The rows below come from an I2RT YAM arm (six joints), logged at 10 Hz.
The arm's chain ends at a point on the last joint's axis. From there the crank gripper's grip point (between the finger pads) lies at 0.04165 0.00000 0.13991 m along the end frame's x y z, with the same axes.
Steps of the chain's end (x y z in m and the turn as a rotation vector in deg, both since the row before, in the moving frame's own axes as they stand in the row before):
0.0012, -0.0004, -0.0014, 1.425, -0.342, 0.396
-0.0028, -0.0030, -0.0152, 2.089, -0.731, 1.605
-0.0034, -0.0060, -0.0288, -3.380, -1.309, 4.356
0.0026, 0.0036, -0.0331, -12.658, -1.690, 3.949
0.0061, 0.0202, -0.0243, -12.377, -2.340, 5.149
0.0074, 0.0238, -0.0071, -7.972, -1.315, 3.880
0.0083, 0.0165, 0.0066, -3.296, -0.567, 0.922
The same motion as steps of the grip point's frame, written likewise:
0.0004, -0.0036, -0.0012, 1.425, -0.342, 0.396
-0.0045, -0.0070, -0.0148, 2.089, -0.731, 1.605
-0.0070, 0.0053, -0.0282, -3.380, -1.309, 4.356
-0.0027, 0.0371, -0.0357, -12.658, -1.690, 3.949
-0.0011, 0.0538, -0.0264, -12.377, -2.340, 5.149
0.0034, 0.0460, -0.0077, -7.972, -1.315, 3.880
0.0068, 0.0252, 0.0068, -3.296, -0.567, 0.922

